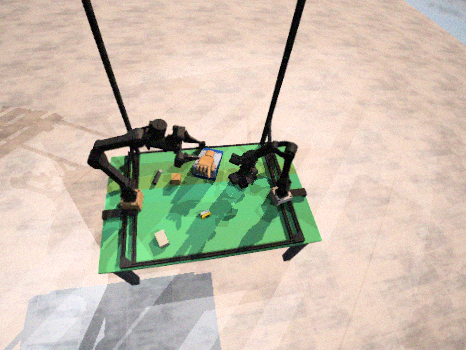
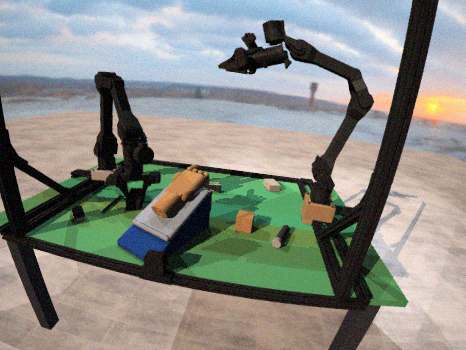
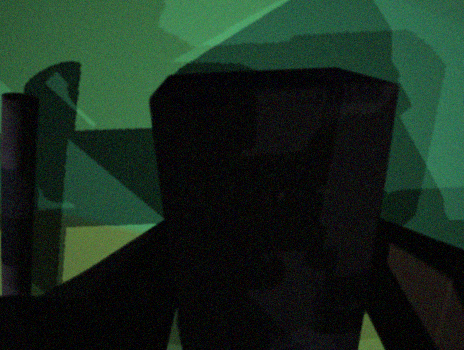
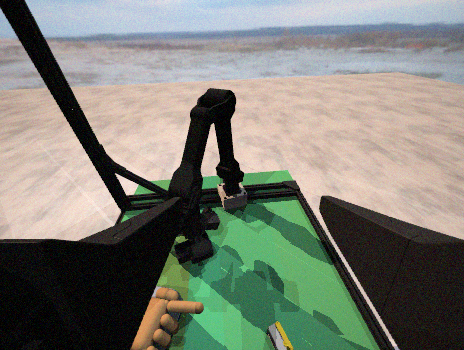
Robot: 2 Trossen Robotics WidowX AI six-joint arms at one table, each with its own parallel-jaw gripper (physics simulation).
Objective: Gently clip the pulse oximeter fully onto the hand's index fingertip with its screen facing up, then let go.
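Frame: origin at the left arm's base, x ahead, y left, z up, level; centimetres.
Seen in the pictures: left gripper, fingertip midpoint: [image 1: 240, 181] [image 3: 259, 224]; right gripper, fingertip midpoint: [image 1: 199, 150] [image 2: 222, 68] [image 4: 250, 203]; left arm's base, origin of the base link: [image 1: 281, 192] [image 2: 106, 167] [image 4: 231, 189]; right arm's base, origin of the base link: [image 1: 130, 196] [image 2: 319, 200].
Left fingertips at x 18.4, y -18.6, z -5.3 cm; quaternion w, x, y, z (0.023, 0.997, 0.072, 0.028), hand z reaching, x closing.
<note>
Pixels of each thing's top centre, then the offset from my left fingertips to it. "pt": a spot on its surface instead. Level surfaces: height alone.
- blue wedge, surface spot: [image 2: 137, 243] pt dx +8.2, dy -27.6, dz +2.0 cm
- green table, its level: dz -0.6 cm
- pulse oximeter, middle of its top: [image 3: 275, 308] [image 4: 192, 244] [image 2: 135, 194] [image 1: 240, 177] dx +0.0, dy -0.7, dz +3.0 cm
- orange cube, middle of its top: [image 2: 245, 214] [image 1: 175, 176] dx +38.0, dy -13.9, dz +4.4 cm
- dark cylinder, middle of its top: [image 2: 282, 231] [image 1: 157, 175] dx +48.6, dy -19.8, dz +2.1 cm
- beige block, middle of its top: [image 2: 272, 181] [image 1: 161, 237] dx +55.2, dy +20.2, dz +2.4 cm
- small yellow-and-grey piece, surface spot: [image 4: 279, 335] [image 1: 206, 212] pt dx +28.3, dy +14.4, dz +2.5 cm
A tan model hand [image 1: 207, 162] [image 2: 184, 186] [image 4: 158, 321] lies palm down on a grey pad on a blue wedge [image 2: 137, 243] at the back of the green table [image 1: 252, 222]. Its index finger [image 4: 186, 307] sticks out straight. The pulse oximeter [image 2: 135, 203] [image 3: 272, 139] is a dark block standing on the table beside the wedge. My left gripper [image 1: 243, 178] [image 2: 136, 194] [image 3: 259, 224] is down at the table and shut on it. My right gripper [image 1: 194, 151] [image 2: 225, 65] [image 4: 250, 203] is open and empty, high above the hand.
An orange cube [image 1: 175, 178] [image 2: 244, 221], a dark cylinder [image 1: 156, 176] [image 2: 280, 236], a beige block [image 1: 161, 238] [image 2: 271, 185] and a small yellow-and-grey piece [image 1: 205, 214] [image 4: 279, 335] lie on the table. A black rail frame [image 1: 204, 255] runs round it.
</note>
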